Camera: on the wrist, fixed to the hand. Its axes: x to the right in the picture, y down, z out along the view.
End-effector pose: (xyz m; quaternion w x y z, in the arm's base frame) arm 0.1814 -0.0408 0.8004 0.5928 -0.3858 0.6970 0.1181
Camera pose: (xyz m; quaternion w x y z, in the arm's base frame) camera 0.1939 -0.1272 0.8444 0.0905 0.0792 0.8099 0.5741
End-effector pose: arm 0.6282 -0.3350 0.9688 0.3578 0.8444 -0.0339 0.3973
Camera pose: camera 0.6148 -0.2417 0.9428 0.1518 0.3761 -0.6329 0.6595
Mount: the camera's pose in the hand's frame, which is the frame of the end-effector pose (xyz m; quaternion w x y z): -0.0060 -0.0796 -0.0564 0.6554 -0.2227 0.1862 0.6973
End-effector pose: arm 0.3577 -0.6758 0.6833 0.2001 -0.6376 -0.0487 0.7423
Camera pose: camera 0.4315 -0.6154 0.7047 0.5194 0.6346 -0.2846 -0.4965
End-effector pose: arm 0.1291 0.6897 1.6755 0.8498 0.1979 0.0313 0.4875
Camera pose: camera 0.1770 0.6664 1.5936 0.2553 -0.1285 -0.0678 0.9559
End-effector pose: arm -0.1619 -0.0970 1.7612 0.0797 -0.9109 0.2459 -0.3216
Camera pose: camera -0.1696 -0.0243 1.8261 0.0278 -0.3834 0.8828 -0.2700
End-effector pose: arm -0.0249 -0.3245 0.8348 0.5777 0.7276 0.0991 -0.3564
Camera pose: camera -0.0507 -0.2466 0.7817 0.7707 0.4837 -0.2555 0.3268
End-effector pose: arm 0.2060 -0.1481 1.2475 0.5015 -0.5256 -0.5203 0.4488
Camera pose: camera 0.2540 -0.1610 1.3317 0.0044 0.9026 -0.0189 -0.4301
